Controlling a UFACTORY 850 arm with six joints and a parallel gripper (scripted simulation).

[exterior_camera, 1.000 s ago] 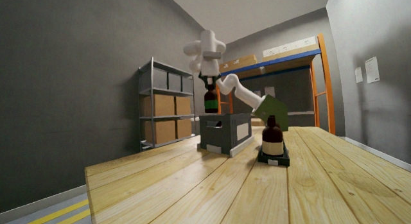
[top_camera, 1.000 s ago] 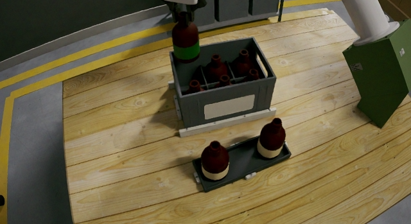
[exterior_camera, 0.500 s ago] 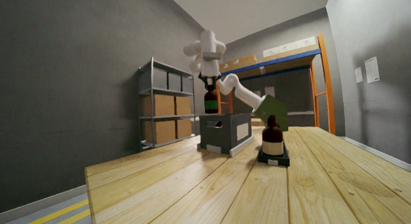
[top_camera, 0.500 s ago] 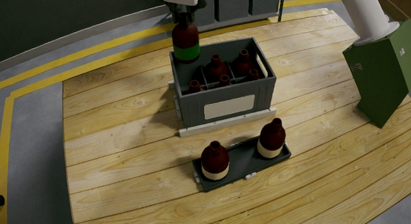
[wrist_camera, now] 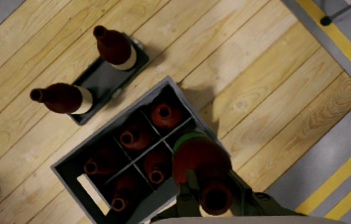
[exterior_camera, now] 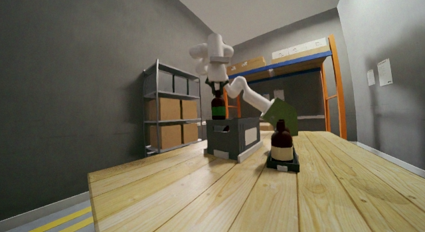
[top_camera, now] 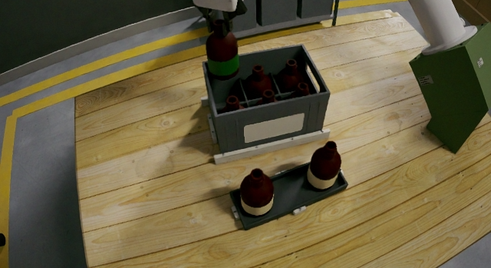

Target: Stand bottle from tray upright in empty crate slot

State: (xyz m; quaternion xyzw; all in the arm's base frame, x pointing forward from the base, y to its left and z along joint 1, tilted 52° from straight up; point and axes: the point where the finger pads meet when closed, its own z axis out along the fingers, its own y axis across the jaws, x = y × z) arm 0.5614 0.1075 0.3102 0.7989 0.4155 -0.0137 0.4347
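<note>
My gripper is now 7 cm above the bottle. From my hand the other things lie so: crate (8 cm behind, 5 cm to the left, 24 cm below); then dark tray (6 cm behind, 28 cm to the left, 31 cm below).
</note>
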